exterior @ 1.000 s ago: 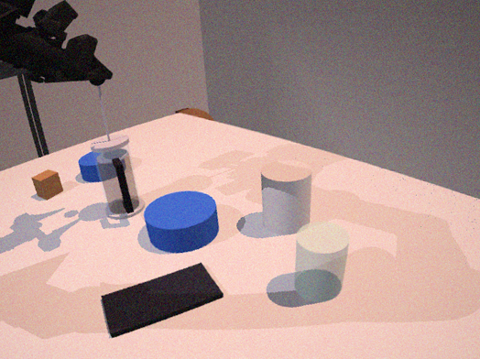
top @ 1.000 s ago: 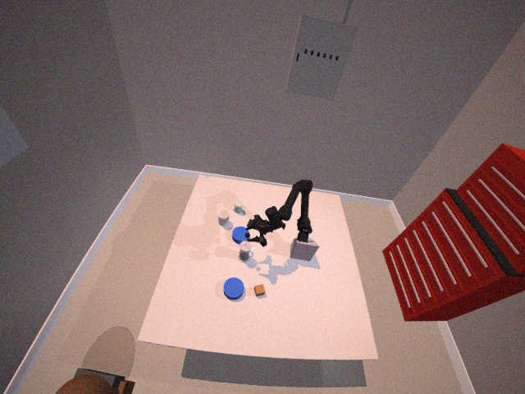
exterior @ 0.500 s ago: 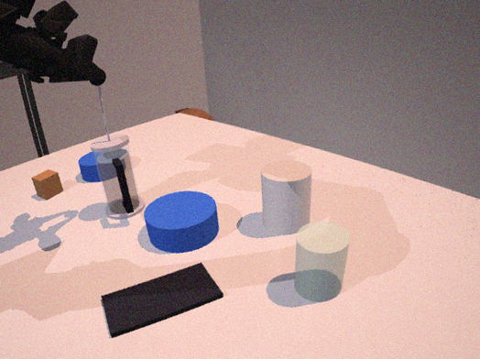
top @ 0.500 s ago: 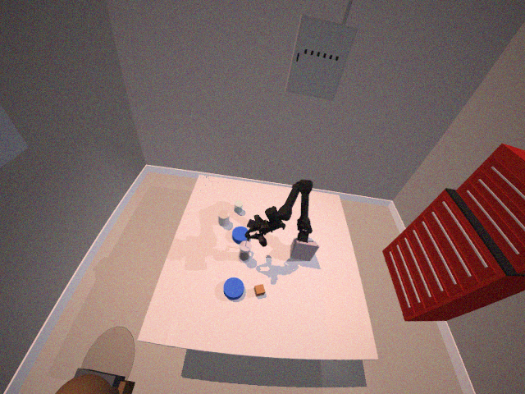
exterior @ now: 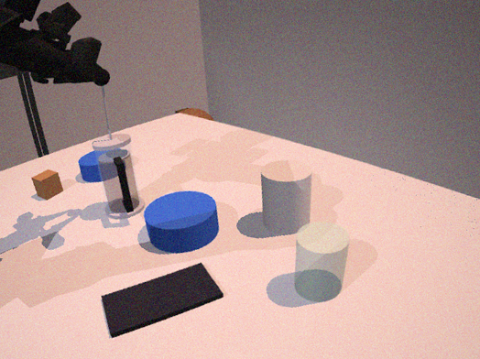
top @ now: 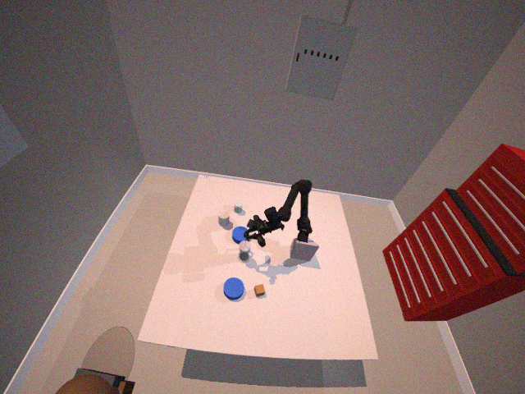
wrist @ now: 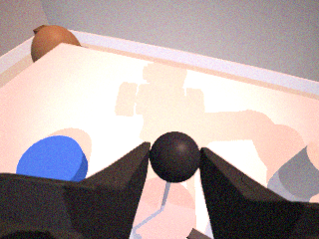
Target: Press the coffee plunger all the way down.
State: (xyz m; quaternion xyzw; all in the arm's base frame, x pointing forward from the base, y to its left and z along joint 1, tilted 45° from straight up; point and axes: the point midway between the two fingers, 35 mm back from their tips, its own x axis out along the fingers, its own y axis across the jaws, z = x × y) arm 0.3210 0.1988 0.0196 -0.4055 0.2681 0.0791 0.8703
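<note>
Now: the coffee press 13 cm below my gripper tip, 2 cm to the right of it and 1 cm behind it. The rest, counted from my gripper tip: orange cube: 23 cm below, 20 cm to the left, 15 cm behind.
</note>
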